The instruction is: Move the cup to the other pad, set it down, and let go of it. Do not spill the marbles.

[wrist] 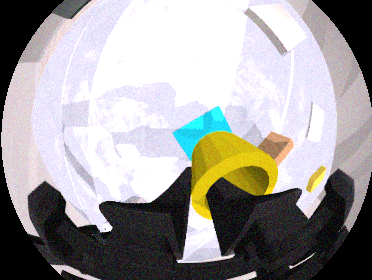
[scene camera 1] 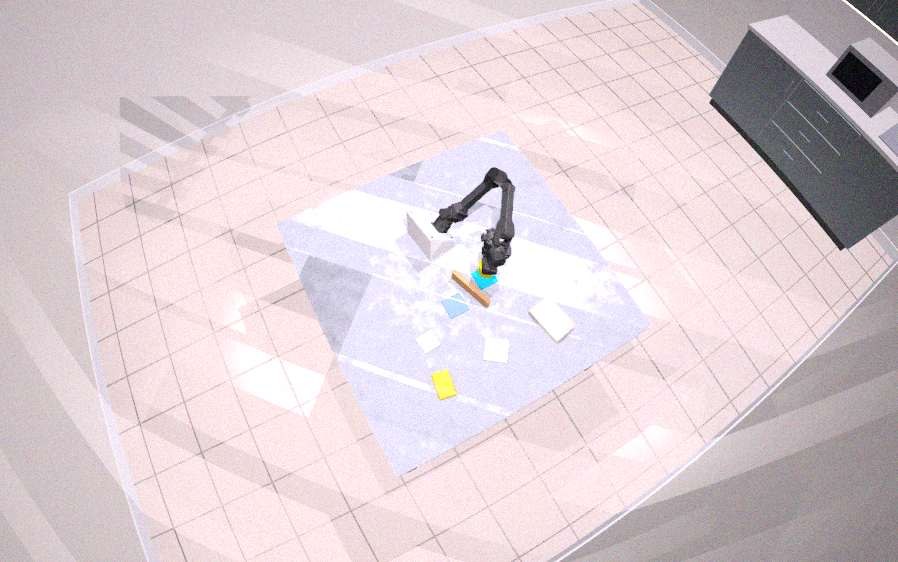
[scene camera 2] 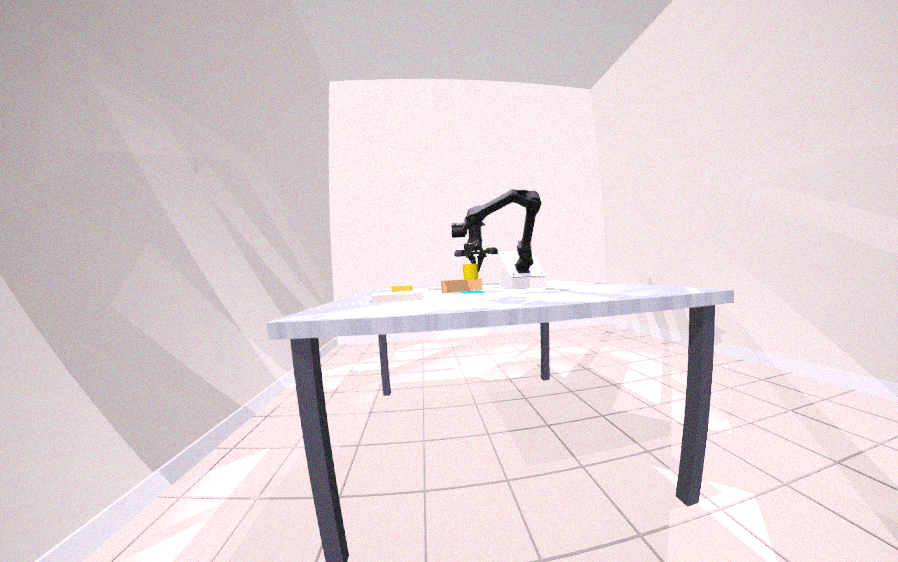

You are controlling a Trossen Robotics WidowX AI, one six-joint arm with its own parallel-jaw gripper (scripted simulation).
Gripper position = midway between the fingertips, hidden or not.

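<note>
Through the wrist view I see my gripper (wrist: 196,170), along with a yellow cup (wrist: 220,154) and a cyan pad (wrist: 213,121). A wooden bar (wrist: 277,146) is there too, and so is a pale slab (wrist: 283,31). Scene camera 1 also gives me the slab (scene camera 1: 551,318).
</note>
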